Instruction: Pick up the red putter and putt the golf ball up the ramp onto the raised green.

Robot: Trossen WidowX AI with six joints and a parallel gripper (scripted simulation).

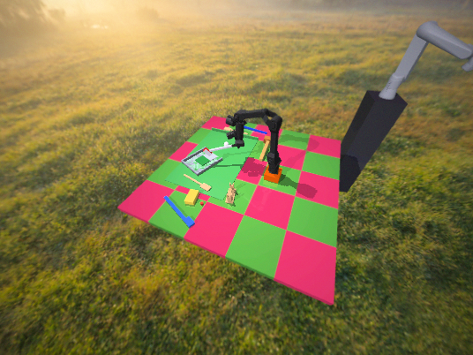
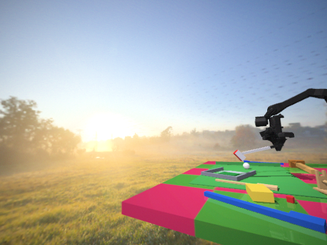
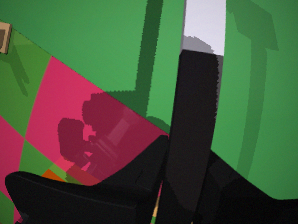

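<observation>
The red putter lies 110 mm ahead of my gripper tip and 40 mm to the left of it. From my gripper tip the other things lie so: white golf ball 150 mm ahead, 180 mm to the right, 110 mm below; then small red piece 140 mm ahead, 450 mm to the left, 130 mm below; then yellow block 220 mm ahead, 420 mm to the left, 120 mm below.
</observation>
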